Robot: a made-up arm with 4 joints.
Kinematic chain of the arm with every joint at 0, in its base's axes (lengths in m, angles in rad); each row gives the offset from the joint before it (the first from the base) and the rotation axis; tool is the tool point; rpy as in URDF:
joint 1: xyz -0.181 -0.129 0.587 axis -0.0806 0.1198 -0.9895
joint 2: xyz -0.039 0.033 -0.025 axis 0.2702 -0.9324 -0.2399
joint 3: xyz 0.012 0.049 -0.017 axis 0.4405 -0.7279 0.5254
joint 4: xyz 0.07 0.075 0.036 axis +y
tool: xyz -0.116 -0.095 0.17 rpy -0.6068 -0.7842 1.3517
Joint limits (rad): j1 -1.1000..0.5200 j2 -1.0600..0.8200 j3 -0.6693..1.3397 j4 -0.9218..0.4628
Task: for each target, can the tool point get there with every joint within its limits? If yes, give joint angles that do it. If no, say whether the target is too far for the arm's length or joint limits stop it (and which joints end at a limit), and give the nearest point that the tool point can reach.
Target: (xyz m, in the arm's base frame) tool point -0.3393 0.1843 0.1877
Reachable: no: too far | nearest point -0.2580 -0.0202 0.4712 | short by 0.359 m
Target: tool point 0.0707 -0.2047 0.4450
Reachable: no: joint limits stop it (at a limit: joint 1, joint 3, joint 4) | nearest point 0.0361 -0.0696 0.4942 | short by 0.148 m
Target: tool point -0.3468 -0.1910 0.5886
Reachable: yes | joints -0.3601 0.2546 0.5679 -0.3872
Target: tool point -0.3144 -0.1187 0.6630
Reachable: yes | joints 0.2668 -0.3127 0.7418 -0.3101
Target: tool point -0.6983 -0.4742 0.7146
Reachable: no: too far | nearest point -0.3641 -0.2537 0.6468 | short by 0.406 m
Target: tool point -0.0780 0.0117 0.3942
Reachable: no: joint limits stop it (at a limit: joint 2, joint 3, joint 4) | nearest point -0.0244 0.0414 0.5099 | short by 0.131 m
